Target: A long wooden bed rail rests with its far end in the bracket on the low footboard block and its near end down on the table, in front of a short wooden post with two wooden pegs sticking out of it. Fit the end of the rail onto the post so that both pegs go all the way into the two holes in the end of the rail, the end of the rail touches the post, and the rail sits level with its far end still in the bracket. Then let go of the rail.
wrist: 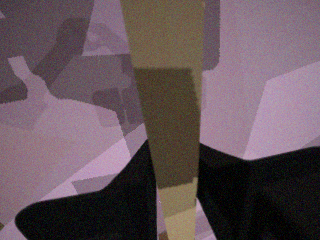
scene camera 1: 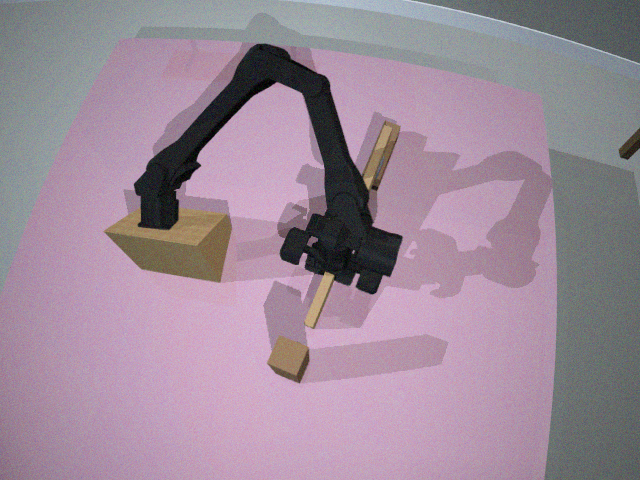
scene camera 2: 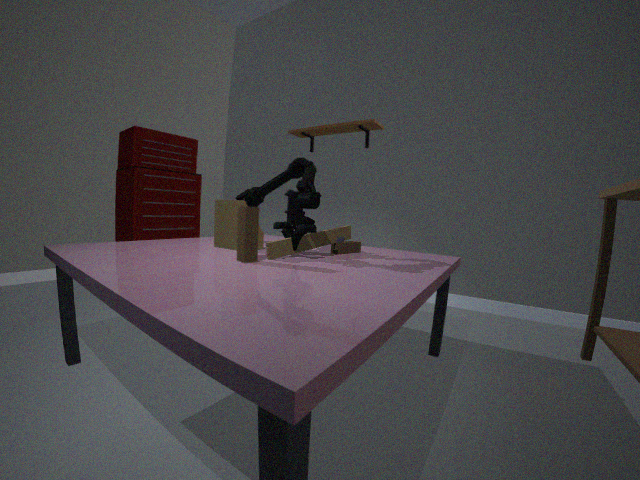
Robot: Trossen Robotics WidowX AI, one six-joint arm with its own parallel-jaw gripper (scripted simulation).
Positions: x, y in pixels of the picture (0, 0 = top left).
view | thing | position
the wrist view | my gripper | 163, 141
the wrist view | wooden rail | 166, 51
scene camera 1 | my gripper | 331, 275
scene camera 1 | wooden rail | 326, 284
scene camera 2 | my gripper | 293, 250
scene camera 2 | wooden rail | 274, 249
